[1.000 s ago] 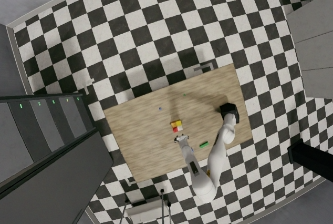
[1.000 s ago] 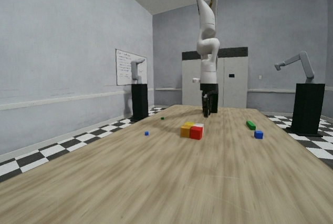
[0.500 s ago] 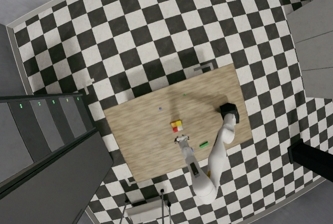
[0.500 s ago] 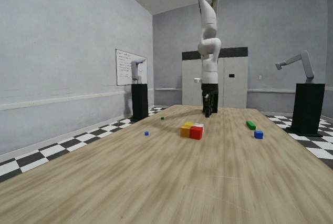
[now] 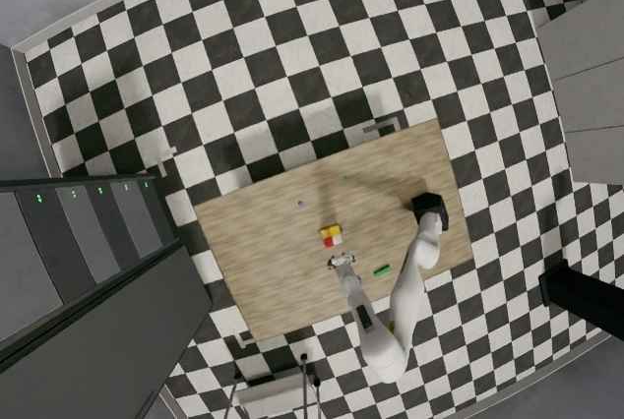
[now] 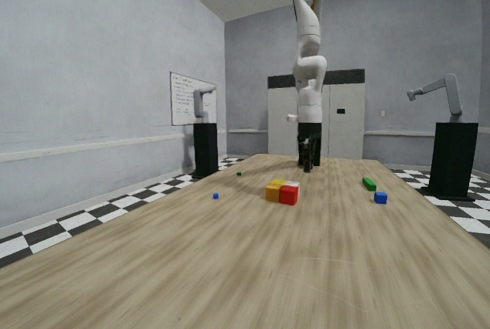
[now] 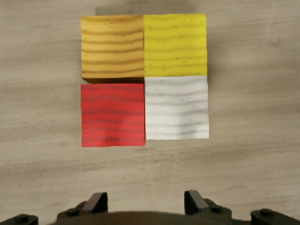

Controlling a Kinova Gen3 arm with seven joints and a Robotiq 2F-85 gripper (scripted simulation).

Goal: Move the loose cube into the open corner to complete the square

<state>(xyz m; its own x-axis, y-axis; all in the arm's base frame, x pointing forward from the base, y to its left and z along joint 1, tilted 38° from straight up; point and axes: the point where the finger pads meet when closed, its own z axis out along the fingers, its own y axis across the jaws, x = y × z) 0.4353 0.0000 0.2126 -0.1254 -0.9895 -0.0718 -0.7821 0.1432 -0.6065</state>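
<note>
The red cube lies 2 cm ahead of my hand, 6 cm to the right of it and 10 cm below it. Also, from my hand: green block (19 cm behind, 26 cm to the left, 11 cm below).
</note>
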